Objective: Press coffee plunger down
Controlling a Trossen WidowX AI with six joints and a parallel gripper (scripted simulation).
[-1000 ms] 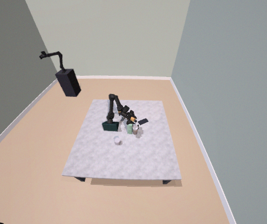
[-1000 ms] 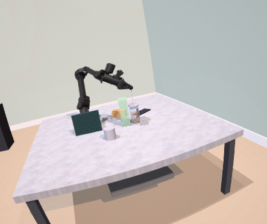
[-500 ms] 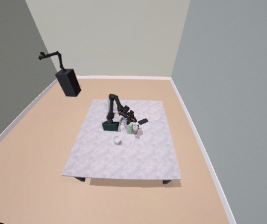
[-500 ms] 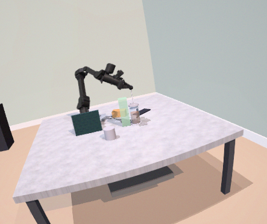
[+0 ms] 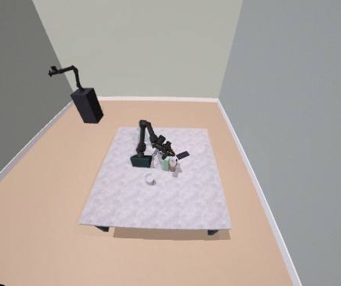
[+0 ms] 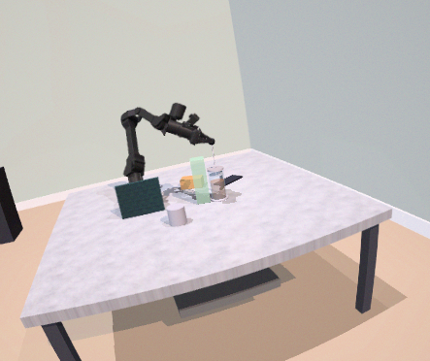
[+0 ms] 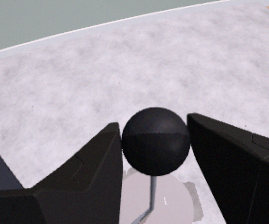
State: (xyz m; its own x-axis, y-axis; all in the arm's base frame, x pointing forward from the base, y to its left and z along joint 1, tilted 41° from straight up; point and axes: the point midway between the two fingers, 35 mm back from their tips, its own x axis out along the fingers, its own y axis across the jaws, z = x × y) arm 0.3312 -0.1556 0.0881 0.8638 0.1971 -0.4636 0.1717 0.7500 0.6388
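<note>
Now: the coffee press 130 mm below my gripper tip and 20 mm to the left of it. From my gripper tip the other things lie so: tall pale green box 160 mm below, 80 mm behind, 10 mm to the left.
</note>
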